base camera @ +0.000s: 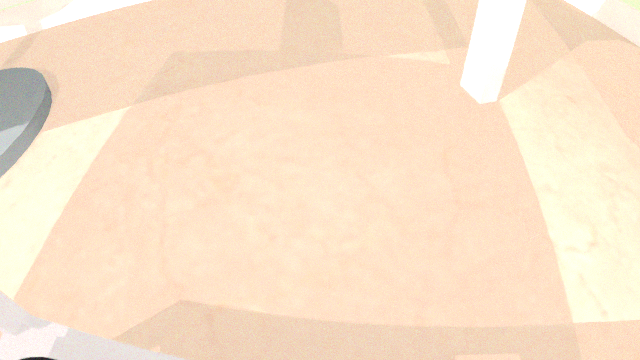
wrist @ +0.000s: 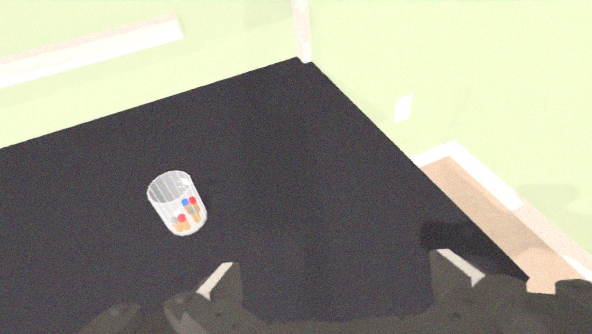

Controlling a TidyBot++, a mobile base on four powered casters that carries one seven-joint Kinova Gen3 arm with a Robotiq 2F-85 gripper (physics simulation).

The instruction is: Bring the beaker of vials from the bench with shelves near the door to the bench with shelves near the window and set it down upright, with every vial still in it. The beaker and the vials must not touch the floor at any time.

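Note:
A clear beaker (wrist: pixel 170 205) stands upright on the black bench top (wrist: pixel 300 200), left of the middle in the wrist view. Several vials (wrist: pixel 187 214) with red, blue and grey caps and orange contents lean inside it near its bottom. My gripper (wrist: pixel 334 277) is open and empty, high over the bench top. The beaker is ahead of the left finger and outside the space between the fingers. The base camera does not show the beaker or the gripper.
A white post (wrist: pixel 302 30) rises at the bench's back corner, with green walls behind. In the base view a white bench leg (base camera: pixel 492 50) stands at upper right and a round grey stool seat (base camera: pixel 22 95) is at the left edge.

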